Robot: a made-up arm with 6 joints.
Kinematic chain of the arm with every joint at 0, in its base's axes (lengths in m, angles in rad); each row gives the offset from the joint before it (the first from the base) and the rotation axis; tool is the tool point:
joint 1: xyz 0 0 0.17 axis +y
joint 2: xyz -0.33 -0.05 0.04 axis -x
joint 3: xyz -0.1 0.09 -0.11 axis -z
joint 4: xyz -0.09 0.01 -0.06 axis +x
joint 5: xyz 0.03 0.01 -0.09 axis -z
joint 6: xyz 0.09 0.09 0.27 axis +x
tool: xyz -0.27 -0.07 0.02
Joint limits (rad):
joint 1: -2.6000..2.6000
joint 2: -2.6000..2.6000
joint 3: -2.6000..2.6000
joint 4: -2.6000..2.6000
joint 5: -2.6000..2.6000
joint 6: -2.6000..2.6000
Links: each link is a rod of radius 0.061 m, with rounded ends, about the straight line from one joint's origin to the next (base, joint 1, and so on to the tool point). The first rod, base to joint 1, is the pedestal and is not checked.
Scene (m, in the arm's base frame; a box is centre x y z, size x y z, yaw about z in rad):
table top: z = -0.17
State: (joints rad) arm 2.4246 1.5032 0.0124 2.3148 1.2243 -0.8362
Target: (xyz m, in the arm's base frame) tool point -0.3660 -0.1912 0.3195
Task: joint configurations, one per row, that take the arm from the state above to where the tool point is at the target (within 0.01 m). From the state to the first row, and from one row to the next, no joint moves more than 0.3 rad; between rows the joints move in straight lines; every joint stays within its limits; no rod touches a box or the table.
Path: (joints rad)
1: 2.1611 1.2052 -0.0474 2.3718 1.3567 -0.8735
2: 1.8975 0.9072 -0.1072 2.4289 1.4890 -0.9108
3: 1.6340 0.6092 -0.1669 2.4859 1.6214 -0.9481
4: 1.3705 0.3112 -0.2267 2.5430 1.7537 -0.9854
5: 1.1069 0.0132 -0.2865 2.6000 1.8861 -1.0227

